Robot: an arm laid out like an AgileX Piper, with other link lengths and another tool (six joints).
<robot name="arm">
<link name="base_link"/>
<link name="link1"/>
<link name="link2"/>
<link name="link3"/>
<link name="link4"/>
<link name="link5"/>
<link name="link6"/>
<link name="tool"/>
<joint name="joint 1" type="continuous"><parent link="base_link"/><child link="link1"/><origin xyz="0 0 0.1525" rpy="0 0 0"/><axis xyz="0 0 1"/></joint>
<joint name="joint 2" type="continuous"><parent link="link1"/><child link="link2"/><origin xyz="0 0 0" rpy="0 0 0"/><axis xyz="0 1 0"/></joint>
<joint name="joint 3" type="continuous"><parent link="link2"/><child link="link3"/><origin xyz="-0.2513 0 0.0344" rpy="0 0 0"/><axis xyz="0 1 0"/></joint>
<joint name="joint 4" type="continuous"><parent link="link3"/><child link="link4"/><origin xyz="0.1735 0 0.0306" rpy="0 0 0"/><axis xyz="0.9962 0 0.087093"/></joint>
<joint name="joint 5" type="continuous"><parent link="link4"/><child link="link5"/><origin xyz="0 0 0" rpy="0 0 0"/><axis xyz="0 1 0"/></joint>
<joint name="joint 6" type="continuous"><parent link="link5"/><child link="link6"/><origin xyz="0.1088 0 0.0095" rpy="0 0 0"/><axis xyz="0.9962 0 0.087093"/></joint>
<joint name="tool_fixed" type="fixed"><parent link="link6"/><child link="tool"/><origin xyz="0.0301 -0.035 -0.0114" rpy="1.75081 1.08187 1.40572"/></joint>
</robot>
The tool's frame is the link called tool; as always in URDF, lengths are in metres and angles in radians. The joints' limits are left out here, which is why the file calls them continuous.
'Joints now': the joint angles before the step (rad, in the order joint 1, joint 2, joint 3, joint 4, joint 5, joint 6). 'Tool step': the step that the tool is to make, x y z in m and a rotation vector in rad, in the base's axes. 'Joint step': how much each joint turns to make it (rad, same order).
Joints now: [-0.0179, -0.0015, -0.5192, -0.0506, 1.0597, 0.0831]
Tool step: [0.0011, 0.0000, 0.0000, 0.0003, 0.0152, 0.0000]
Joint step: [-0.0002, 0.0152, -0.0001, 0.0002, 0.0001, -0.0001]
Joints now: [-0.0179, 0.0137, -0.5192, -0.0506, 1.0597, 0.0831]
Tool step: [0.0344, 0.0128, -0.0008, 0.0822, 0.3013, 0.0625]
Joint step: [0.0031, 0.3671, -0.0113, 0.1083, -0.0529, -0.0272]
